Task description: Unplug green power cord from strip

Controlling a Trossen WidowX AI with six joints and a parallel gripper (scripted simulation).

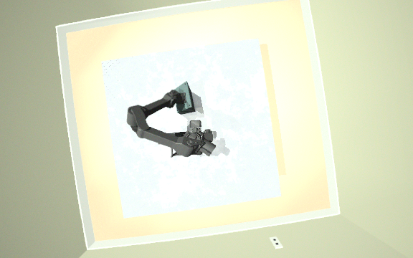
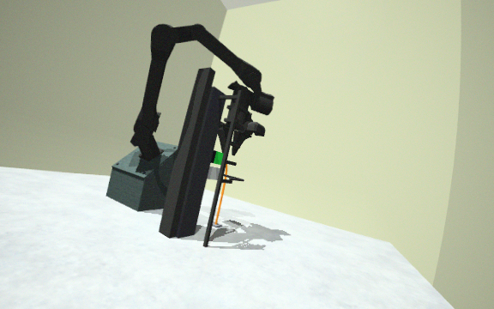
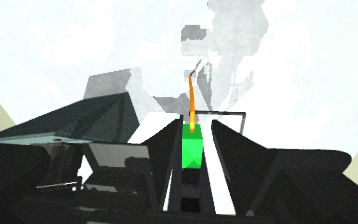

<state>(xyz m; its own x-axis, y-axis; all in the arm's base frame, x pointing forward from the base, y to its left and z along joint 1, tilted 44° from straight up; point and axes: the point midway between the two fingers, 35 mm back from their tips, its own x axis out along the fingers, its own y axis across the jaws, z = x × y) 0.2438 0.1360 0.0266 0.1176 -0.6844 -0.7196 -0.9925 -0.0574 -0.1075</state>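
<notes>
My gripper tip is 60 mm to the left of the green plug and 10 mm above it.
</notes>
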